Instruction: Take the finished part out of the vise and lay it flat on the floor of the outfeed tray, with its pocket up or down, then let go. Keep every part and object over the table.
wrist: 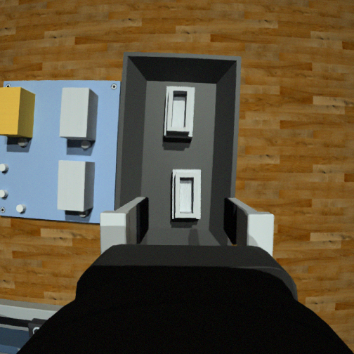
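A dark grey outfeed tray (154, 150) stands in the middle of the view. Two light grey parts lie in it, each with its pocket facing up: one part (190, 110) near the tray's far end, the other part (196, 195) nearer the gripper. Both lie apart from each other and from the tray walls. My gripper (185, 213) is open and empty, high above the near end of the tray, with its fingers on either side of the near part in the view and not touching it. The vise cannot be made out for certain.
A blue plate (42, 150) lies left of the tray. It carries two light grey blocks (75, 113) (72, 185), a yellow block (12, 112) and several small white pegs. Part of a grey and blue fixture (20, 310) shows at the lower left. Wooden table surrounds them.
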